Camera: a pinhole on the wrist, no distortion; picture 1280 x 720 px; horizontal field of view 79.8 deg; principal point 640.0 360.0 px. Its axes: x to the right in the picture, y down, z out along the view. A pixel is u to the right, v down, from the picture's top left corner.
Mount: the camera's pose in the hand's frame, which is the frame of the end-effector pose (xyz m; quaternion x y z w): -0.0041 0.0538 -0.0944 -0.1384 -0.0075 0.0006 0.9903
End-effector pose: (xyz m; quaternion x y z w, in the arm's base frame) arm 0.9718 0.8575 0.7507 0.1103 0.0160 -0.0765 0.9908
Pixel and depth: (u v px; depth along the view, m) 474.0 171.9 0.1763
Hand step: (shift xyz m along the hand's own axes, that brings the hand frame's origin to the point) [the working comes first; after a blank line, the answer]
In the camera's frame: -0.0382 -0.0433 0.1763

-0.0450 0.0603 0.0864
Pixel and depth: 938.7 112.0 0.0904
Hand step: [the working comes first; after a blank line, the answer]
In the camera's frame: 0.0353 -0.0293 0.0904

0.0298 0.0505 0.0011
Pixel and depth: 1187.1 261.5 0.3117
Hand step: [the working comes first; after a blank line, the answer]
In the camera's frame: 0.2228 -0.0401 0.3117

0.2139 0.1014 0.2196
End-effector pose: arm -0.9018 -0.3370 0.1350 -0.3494 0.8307 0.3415 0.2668
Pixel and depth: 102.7 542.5 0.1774
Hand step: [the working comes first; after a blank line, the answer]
In the camera's frame: -0.1245 0.0423 0.1774

-0.1312 0.1427 0.0628
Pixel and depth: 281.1 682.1 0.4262
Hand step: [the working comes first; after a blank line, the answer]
In the camera's frame: -0.1998 0.1793 0.4262

-0.2102 0.3425 0.2633
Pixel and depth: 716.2 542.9 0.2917
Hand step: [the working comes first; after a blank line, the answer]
In the camera's frame: 0.0290 0.0697 0.2917

0.0206 0.2009 0.1674
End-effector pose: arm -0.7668 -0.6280 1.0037 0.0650 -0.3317 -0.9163 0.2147
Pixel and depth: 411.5 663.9 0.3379
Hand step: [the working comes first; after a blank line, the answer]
In the camera's frame: -0.1009 0.1342 0.3379

-0.1099 0.2751 0.1923
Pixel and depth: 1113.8 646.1 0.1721
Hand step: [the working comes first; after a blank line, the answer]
In the camera's frame: 0.1065 0.0643 0.1721

0.0999 0.1632 0.0550
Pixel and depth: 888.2 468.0 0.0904
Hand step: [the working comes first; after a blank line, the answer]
In the camera's frame: 0.0293 0.0128 0.0904

0.0239 0.0909 -0.0105
